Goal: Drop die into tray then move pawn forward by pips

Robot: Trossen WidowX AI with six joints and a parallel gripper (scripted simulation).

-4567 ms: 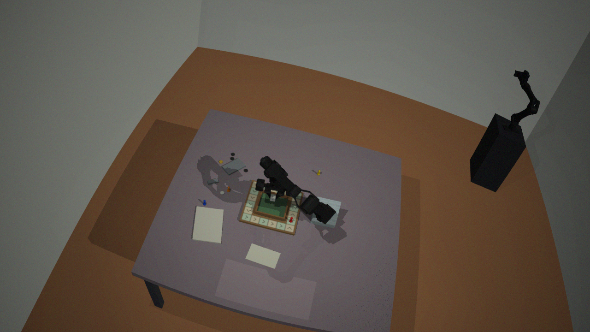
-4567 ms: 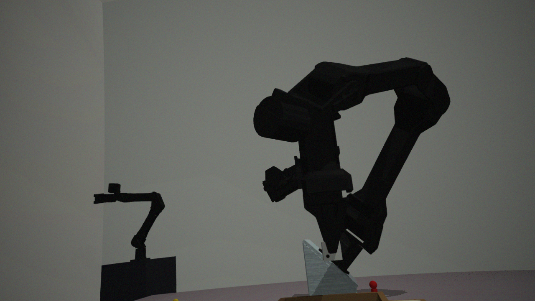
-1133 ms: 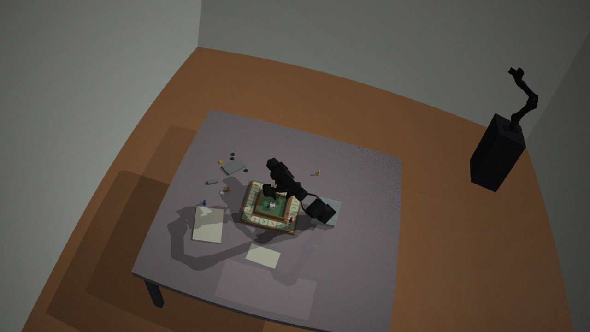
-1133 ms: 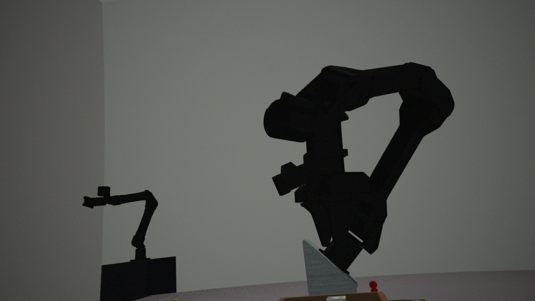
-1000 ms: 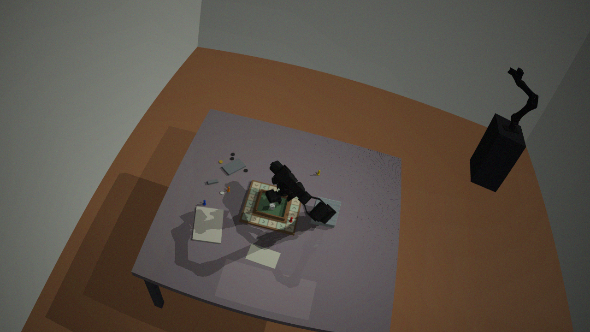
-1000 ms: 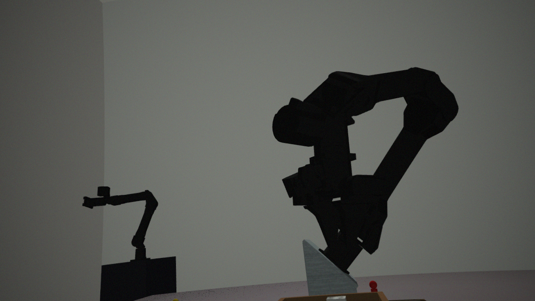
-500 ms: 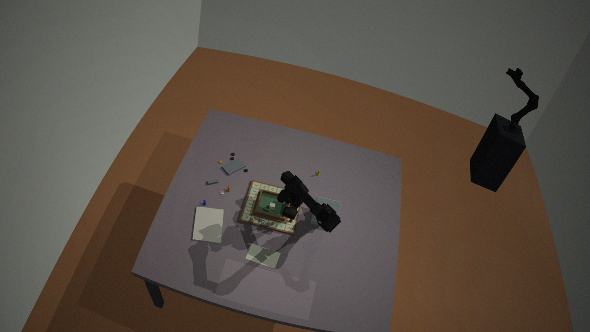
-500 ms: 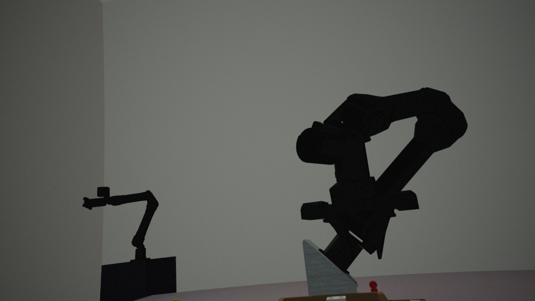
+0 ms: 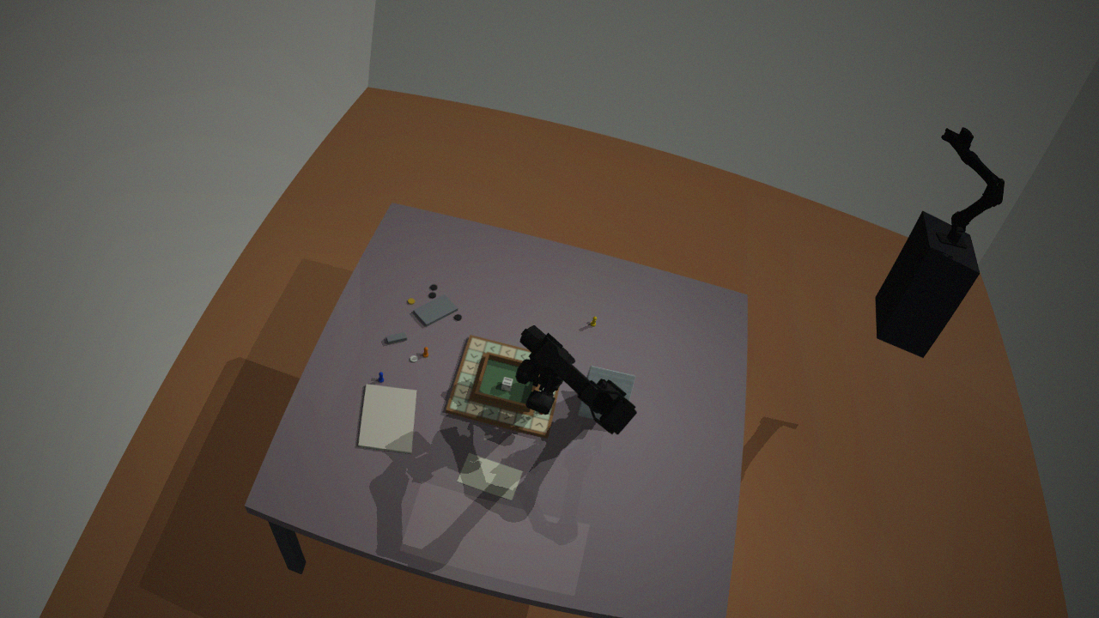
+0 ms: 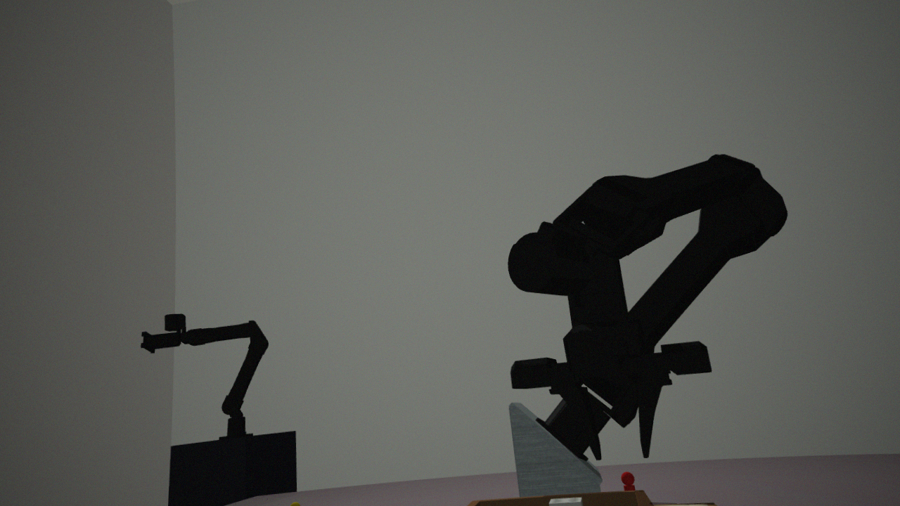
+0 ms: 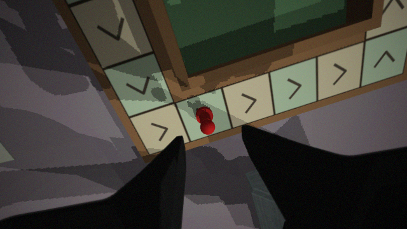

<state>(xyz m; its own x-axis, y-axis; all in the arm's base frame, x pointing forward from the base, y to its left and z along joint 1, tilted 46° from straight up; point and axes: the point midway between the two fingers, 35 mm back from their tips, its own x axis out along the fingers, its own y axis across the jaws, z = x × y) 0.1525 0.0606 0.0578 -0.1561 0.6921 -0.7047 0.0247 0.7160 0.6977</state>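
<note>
My gripper tip is 3 cm above the red pawn. Round my gripper tip: green dice tray: 12 cm ahead, 5 cm to the right, 5 cm below; white die: 12 cm ahead, 4 cm to the right, 3 cm below; yellow pawn: 4 cm behind, 39 cm to the right, 4 cm below.
</note>
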